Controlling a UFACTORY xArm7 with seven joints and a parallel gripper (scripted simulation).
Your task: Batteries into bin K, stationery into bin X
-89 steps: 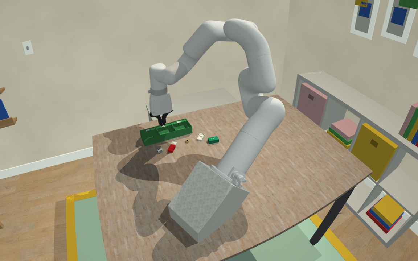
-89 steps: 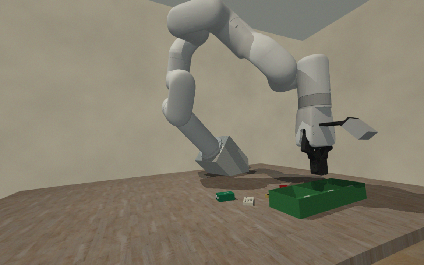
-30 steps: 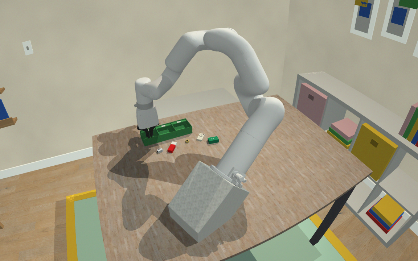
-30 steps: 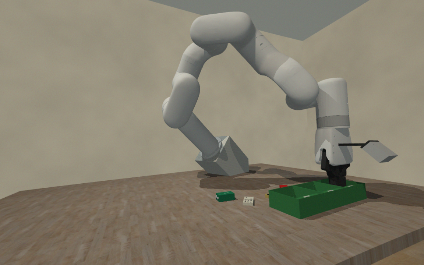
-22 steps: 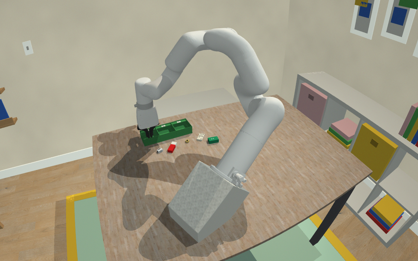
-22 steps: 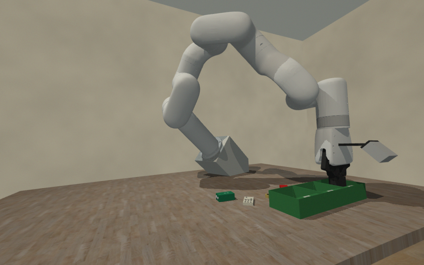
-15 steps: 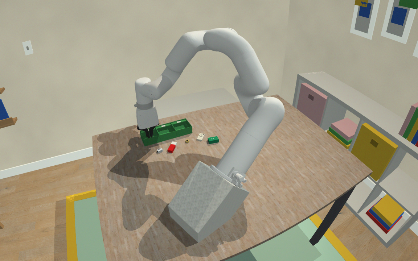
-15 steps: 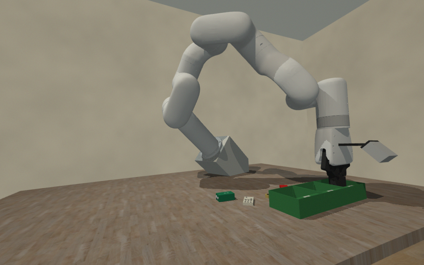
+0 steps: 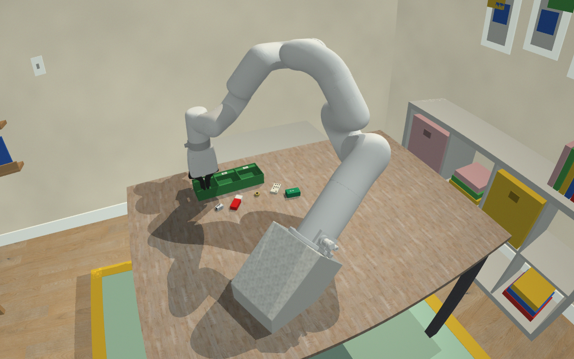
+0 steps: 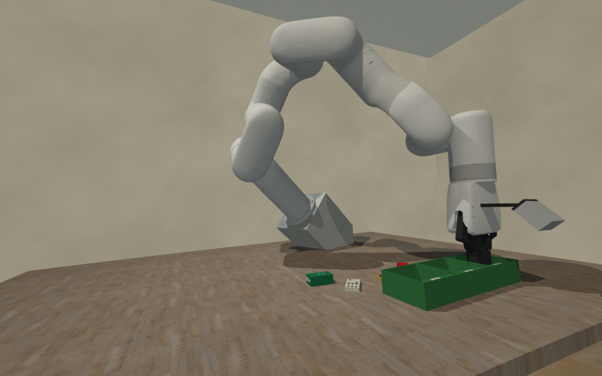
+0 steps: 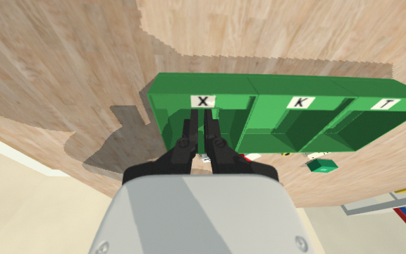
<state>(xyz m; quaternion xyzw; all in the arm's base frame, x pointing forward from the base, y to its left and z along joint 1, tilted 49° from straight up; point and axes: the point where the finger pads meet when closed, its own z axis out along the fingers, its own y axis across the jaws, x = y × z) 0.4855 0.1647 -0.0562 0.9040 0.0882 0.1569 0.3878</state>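
The green 9 V battery is 14 cm behind my hand, 29 cm to the right of it and 3 cm below it. The rest, counted from my hand: pencil sharpener 11 cm behind, 2 cm to the right, 3 cm below; green bin tray 1 cm ahead, 8 cm to the right, 2 cm below; red-and-white eraser 10 cm behind, 9 cm to the right, 3 cm below.
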